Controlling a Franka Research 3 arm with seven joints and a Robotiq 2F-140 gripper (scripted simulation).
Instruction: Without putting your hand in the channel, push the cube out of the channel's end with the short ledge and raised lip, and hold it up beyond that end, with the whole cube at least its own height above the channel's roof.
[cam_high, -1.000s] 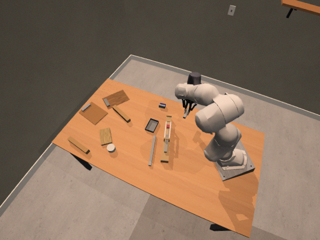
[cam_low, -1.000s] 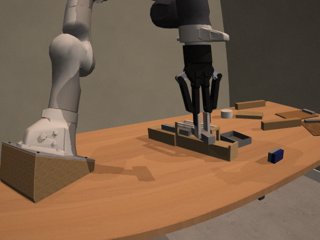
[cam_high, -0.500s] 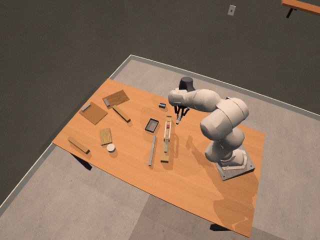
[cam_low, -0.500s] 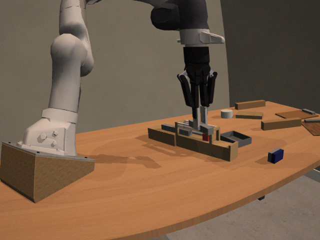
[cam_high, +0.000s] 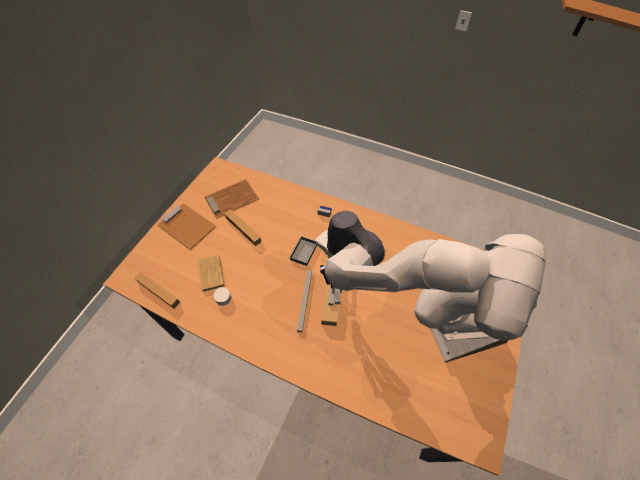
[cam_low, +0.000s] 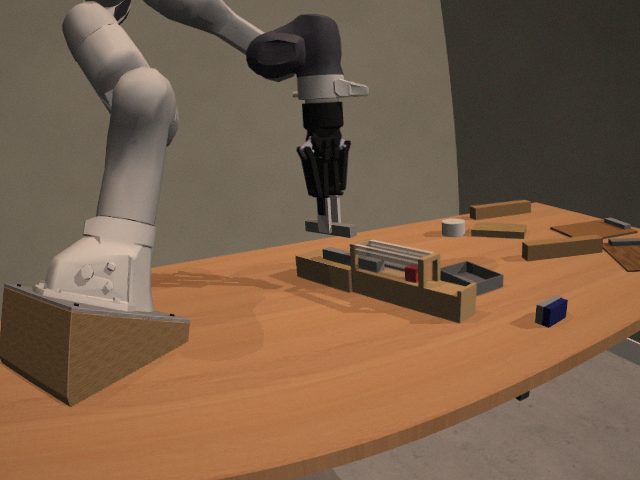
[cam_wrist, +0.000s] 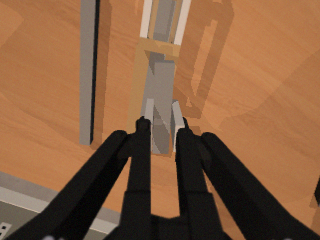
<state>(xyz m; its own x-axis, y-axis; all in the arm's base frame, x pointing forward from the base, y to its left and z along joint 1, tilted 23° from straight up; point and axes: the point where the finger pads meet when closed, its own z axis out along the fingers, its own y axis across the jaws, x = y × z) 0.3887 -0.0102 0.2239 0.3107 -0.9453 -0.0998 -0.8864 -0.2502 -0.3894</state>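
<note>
Now: the channel 14 cm to the right of my hand, 8 cm below it and 4 cm ahead of it. Also, from my hand: red cube: 19 cm to the right, 8 cm below, 5 cm ahead; then long grey bar: 13 cm below, 12 cm ahead, 3 cm to the left; then short grey bar: 3 cm below.
</note>
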